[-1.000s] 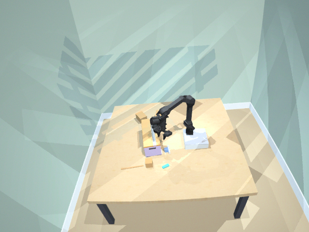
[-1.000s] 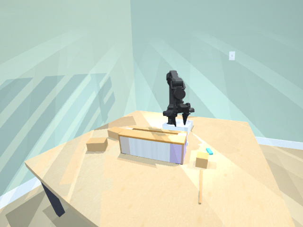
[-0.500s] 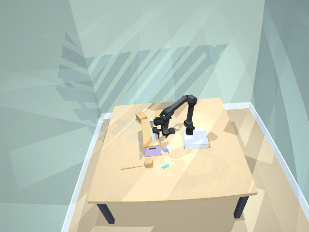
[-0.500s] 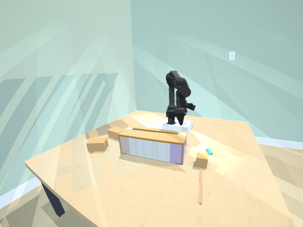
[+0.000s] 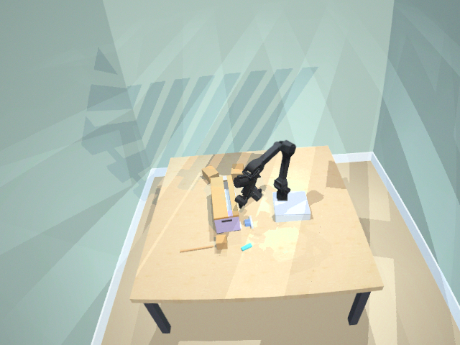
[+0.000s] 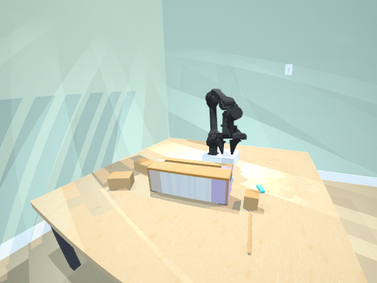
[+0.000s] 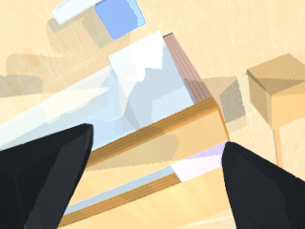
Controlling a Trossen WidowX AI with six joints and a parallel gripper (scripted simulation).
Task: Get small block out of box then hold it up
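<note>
My gripper tip is 20 mm past the blue block and 150 mm above it. Round my gripper tip: cyan piece (20 mm behind, 170 mm to the left, 160 mm below); clear-fronted box (90 mm ahead, 140 mm to the right, 100 mm below); tan cube (120 mm ahead, 160 mm to the left, 130 mm below).
</note>
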